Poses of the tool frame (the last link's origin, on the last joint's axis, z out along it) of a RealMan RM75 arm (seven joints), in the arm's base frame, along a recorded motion.
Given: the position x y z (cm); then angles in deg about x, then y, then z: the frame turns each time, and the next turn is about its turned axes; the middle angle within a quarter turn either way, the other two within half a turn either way.
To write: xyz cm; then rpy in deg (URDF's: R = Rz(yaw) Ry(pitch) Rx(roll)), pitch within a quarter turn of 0, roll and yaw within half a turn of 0. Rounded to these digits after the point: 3 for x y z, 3 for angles.
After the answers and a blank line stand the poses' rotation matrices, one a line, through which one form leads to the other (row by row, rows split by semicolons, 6 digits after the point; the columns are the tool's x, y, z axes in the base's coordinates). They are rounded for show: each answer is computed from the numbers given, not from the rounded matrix.
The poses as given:
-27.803, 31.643, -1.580, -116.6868, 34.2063, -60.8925
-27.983, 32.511, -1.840, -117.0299, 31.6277, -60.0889
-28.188, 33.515, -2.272, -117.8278, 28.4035, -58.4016
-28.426, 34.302, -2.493, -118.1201, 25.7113, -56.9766
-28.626, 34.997, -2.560, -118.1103, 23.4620, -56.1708
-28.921, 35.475, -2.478, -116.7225, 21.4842, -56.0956
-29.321, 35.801, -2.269, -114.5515, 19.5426, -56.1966
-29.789, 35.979, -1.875, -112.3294, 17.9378, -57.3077
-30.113, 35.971, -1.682, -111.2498, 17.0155, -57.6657
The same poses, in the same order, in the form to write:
-27.803, 31.643, -1.580, -150.047, -64.616, 20.205
-27.983, 32.511, -1.840, -148.447, -62.994, 20.765
-28.188, 33.515, -2.272, -146.263, -60.411, 21.030
-28.426, 34.302, -2.493, -143.940, -58.311, 20.813
-28.626, 34.997, -2.560, -142.204, -56.840, 20.986
-28.921, 35.475, -2.478, -139.171, -56.428, 20.177
-29.321, 35.801, -2.269, -135.075, -56.424, 18.556
-29.789, 35.979, -1.875, -132.021, -57.318, 17.889
-30.113, 35.971, -1.682, -130.285, -57.588, 17.409

0.402303 0.722573 0.562174; 0.148056 -0.657325 0.738920; 0.903455 -0.214037 -0.371425
0.424592 0.738057 0.524398; 0.160991 -0.631514 0.758467; 0.890956 -0.237615 -0.386957
0.460887 0.749209 0.475678; 0.177192 -0.602894 0.777896; 0.869589 -0.274236 -0.410620
0.491024 0.755435 0.433837; 0.186654 -0.577675 0.794640; 0.850915 -0.309210 -0.424656
0.510692 0.762022 0.398141; 0.195895 -0.554033 0.809119; 0.837149 -0.335217 -0.432216
0.519052 0.772302 0.366245; 0.190737 -0.522336 0.831134; 0.833190 -0.361545 -0.418426
0.524296 0.783083 0.334508; 0.175994 -0.483996 0.857190; 0.833151 -0.390549 -0.391575
0.513872 0.800675 0.307984; 0.165867 -0.444970 0.880051; 0.841679 -0.401150 -0.361463
0.511445 0.807955 0.292630; 0.160362 -0.424296 0.891211; 0.844220 -0.408879 -0.346569

